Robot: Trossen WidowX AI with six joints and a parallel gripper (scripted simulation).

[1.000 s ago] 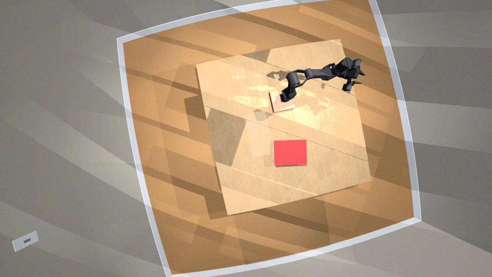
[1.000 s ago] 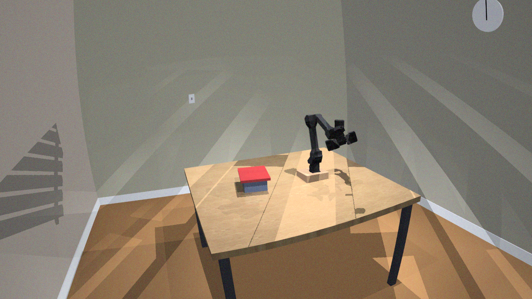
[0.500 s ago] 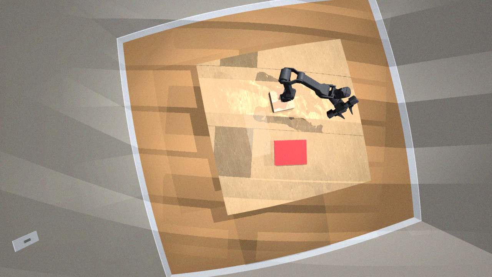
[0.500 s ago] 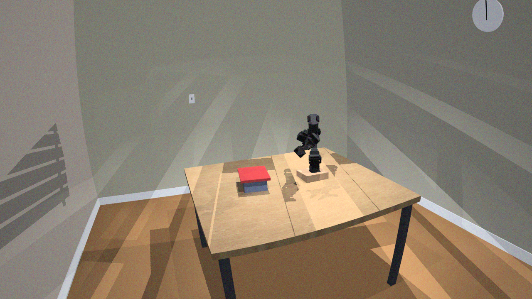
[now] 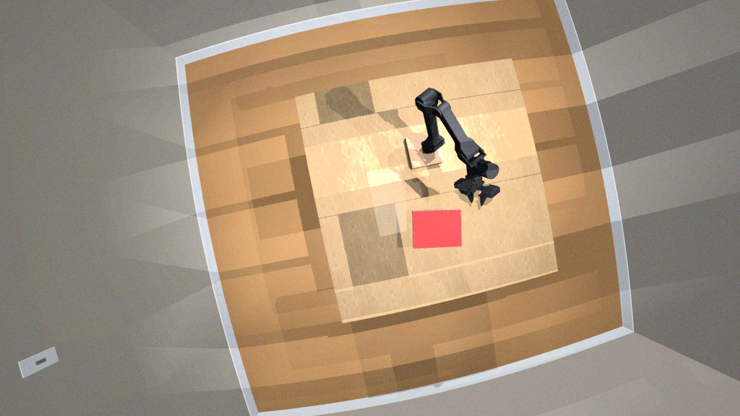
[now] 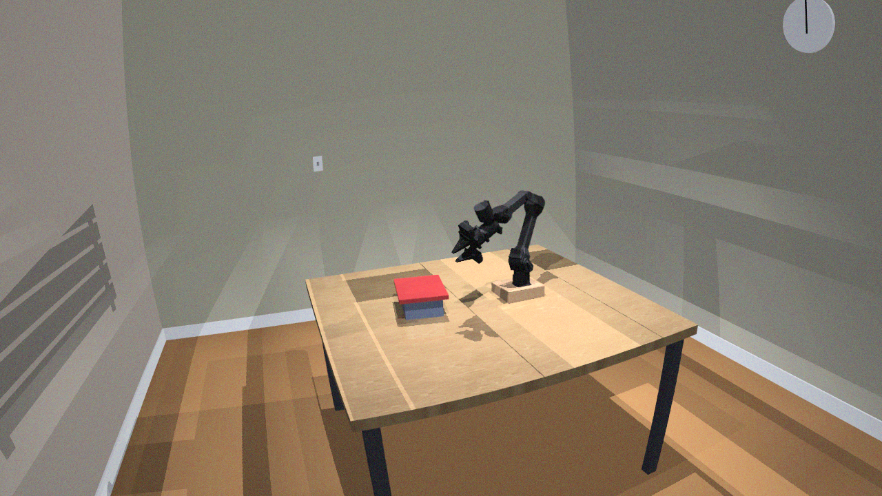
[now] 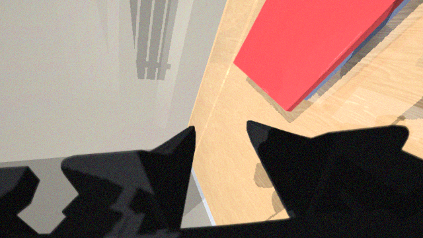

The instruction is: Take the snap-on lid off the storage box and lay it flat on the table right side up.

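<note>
The red lid is 150 mm below my gripper tip, 140 mm to the right of it and 100 mm ahead of it. The rest, counted from my gripper tip: blue storage box: 200 mm below, 140 mm to the right, 100 mm ahead.
</note>
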